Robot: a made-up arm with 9 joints. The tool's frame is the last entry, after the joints.
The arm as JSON. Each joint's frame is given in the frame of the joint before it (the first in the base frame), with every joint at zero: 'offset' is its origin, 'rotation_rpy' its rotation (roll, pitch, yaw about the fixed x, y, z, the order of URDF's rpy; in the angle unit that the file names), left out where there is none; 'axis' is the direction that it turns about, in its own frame. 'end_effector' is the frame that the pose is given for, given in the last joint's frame.
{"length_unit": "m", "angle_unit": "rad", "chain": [
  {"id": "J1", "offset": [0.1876, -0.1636, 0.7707], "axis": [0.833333, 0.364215, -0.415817]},
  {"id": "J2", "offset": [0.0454, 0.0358, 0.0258], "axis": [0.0, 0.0, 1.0]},
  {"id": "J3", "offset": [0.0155, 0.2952, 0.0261], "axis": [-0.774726, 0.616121, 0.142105]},
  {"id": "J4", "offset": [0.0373, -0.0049, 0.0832], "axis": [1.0, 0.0, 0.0]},
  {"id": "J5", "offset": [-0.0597, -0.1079, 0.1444], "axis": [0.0, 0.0, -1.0]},
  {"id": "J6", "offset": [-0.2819, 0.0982, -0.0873], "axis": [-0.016, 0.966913, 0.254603]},
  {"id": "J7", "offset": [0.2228, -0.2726, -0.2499], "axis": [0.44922, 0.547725, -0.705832]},
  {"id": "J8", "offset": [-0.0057, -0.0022, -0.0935], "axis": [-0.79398, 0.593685, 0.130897]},
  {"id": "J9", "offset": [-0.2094, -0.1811, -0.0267], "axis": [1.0, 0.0, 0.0]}
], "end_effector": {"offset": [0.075, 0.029, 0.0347], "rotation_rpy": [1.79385, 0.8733, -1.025]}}
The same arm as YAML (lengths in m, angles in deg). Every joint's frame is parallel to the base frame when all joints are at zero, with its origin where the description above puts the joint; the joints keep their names.
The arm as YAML. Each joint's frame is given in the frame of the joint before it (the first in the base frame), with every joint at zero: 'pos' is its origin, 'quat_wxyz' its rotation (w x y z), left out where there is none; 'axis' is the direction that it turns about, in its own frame. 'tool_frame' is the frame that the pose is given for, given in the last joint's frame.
length_unit: m
angle_unit: deg
joints:
  - joint: J1
    pos: [0.1876, -0.1636, 0.7707]
    axis: [0.833333, 0.364215, -0.415817]
  - joint: J2
    pos: [0.0454, 0.0358, 0.0258]
    axis: "+z"
  - joint: J3
    pos: [0.0155, 0.2952, 0.0261]
    axis: [-0.774726, 0.616121, 0.142105]
  - joint: J4
    pos: [0.0373, -0.0049, 0.0832]
    axis: "+x"
  - joint: J5
    pos: [-0.0597, -0.1079, 0.1444]
    axis: "-z"
  - joint: J6
    pos: [-0.2819, 0.0982, -0.0873]
    axis: [-0.016, 0.966913, 0.254603]
  - joint: J7
    pos: [0.2228, -0.2726, -0.2499]
    axis: [0.44922, 0.547725, -0.705832]
  - joint: J8
    pos: [-0.0057, -0.0022, -0.0935]
    axis: [-0.79398, 0.593685, 0.130897]
  - joint: J9
    pos: [-0.2094, -0.1811, -0.0267]
    axis: "+x"
tool_frame:
  pos: [0.075, 0.029, 0.0347]
  quat_wxyz: [0.330771, 0.746525, -0.117225, -0.565287]

